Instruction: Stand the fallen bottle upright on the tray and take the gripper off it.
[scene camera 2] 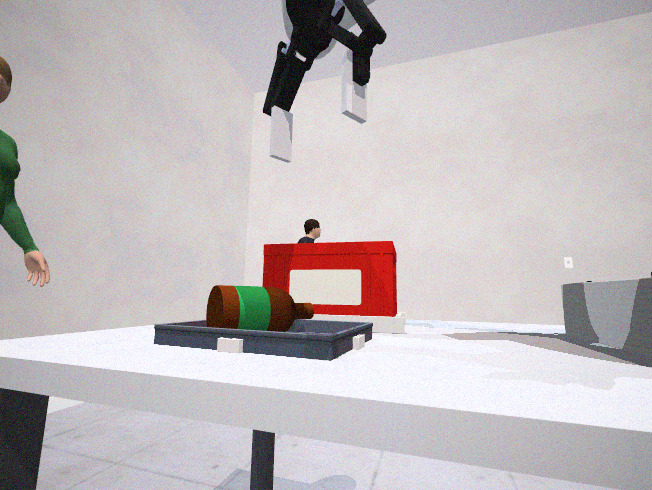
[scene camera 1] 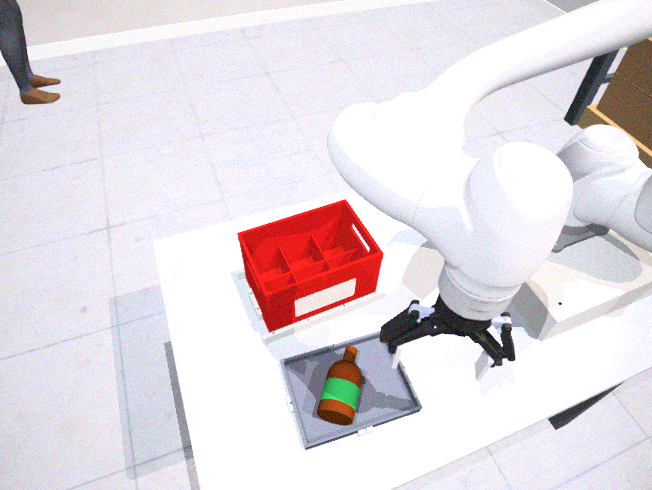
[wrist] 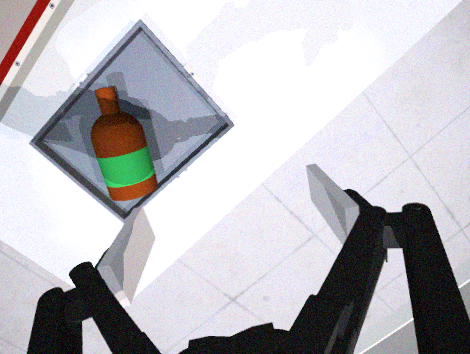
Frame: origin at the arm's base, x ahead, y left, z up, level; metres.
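Seen in the pictures: gripper, fingertip midpoint: (scene camera 2: 312, 140) (scene camera 1: 435, 366) (wrist: 227, 203).
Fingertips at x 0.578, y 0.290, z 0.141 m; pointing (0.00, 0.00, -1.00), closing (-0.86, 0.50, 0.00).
Note:
Pixels of each thing's top centre, then the offset from my fingertips to it. Level surfaces: height alone.
- brown bottle at its top centre: (wrist: 110, 149) (scene camera 2: 267, 286) (scene camera 1: 344, 374) dz -0.168, dx +0.108, dy -0.105 m
- grey tray at its top centre: (scene camera 2: 273, 323) (wrist: 130, 134) (scene camera 1: 349, 383) dz -0.222, dx +0.095, dy -0.104 m
- red crate at its top centre: (scene camera 1: 309, 243) (scene camera 2: 334, 249) dz -0.072, dx +0.085, dy -0.379 m
- white table at its surface level: dz -0.248 m
A brown bottle (scene camera 1: 341, 389) (scene camera 2: 252, 308) (wrist: 124, 155) with a green label lies on its side in the grey tray (scene camera 1: 401, 368) (scene camera 2: 274, 345) (wrist: 185, 74). In scene camera 1 its neck points toward the red crate's side of the tray. My gripper (scene camera 1: 440, 363) (scene camera 2: 318, 138) (wrist: 227, 203) is wide open and empty. It hangs well above the table, clear of the bottle, and toward the right of the tray in scene camera 1. In the wrist view the bottle shows up and left of the gap between the fingers.
A red crate (scene camera 1: 324, 297) (scene camera 2: 379, 284) with compartments stands on a pale base beside the tray. The robot's pale base block (scene camera 1: 585, 310) stands on the white table (scene camera 1: 221, 368) to the right. Two people show in scene camera 2, one at the left edge and one behind the crate.

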